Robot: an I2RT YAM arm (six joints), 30 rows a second.
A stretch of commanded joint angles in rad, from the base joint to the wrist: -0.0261 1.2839 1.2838 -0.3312 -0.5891 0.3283; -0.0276 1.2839 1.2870 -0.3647 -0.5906 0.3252; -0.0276 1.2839 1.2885 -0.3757 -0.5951 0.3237; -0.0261 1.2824 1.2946 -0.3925 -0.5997 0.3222; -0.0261 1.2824 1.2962 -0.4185 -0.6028 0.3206; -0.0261 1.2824 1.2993 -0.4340 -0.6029 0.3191; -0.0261 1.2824 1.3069 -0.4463 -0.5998 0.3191; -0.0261 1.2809 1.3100 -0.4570 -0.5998 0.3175; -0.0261 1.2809 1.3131 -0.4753 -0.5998 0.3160; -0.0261 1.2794 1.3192 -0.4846 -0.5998 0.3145; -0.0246 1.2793 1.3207 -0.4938 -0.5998 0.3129; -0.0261 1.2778 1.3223 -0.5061 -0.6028 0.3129; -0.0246 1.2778 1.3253 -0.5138 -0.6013 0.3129; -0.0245 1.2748 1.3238 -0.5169 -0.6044 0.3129
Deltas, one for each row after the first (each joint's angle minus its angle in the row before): -0.0015 0.0000 0.0032 -0.0335 -0.0015 -0.0031; 0.0000 0.0000 0.0015 -0.0110 -0.0045 -0.0015; 0.0015 -0.0015 0.0061 -0.0168 -0.0046 -0.0015; 0.0000 0.0000 0.0016 -0.0260 -0.0031 -0.0016; 0.0000 0.0000 0.0031 -0.0155 -0.0001 -0.0015; 0.0000 0.0000 0.0076 -0.0123 0.0031 0.0000; 0.0000 -0.0015 0.0031 -0.0107 0.0000 -0.0016; 0.0000 0.0000 0.0031 -0.0183 0.0000 -0.0015; 0.0000 -0.0015 0.0061 -0.0093 0.0000 -0.0015; 0.0015 -0.0001 0.0015 -0.0092 0.0000 -0.0016; -0.0015 -0.0015 0.0016 -0.0123 -0.0030 0.0000; 0.0015 0.0000 0.0030 -0.0077 0.0015 0.0000; 0.0001 -0.0030 -0.0015 -0.0031 -0.0031 0.0000
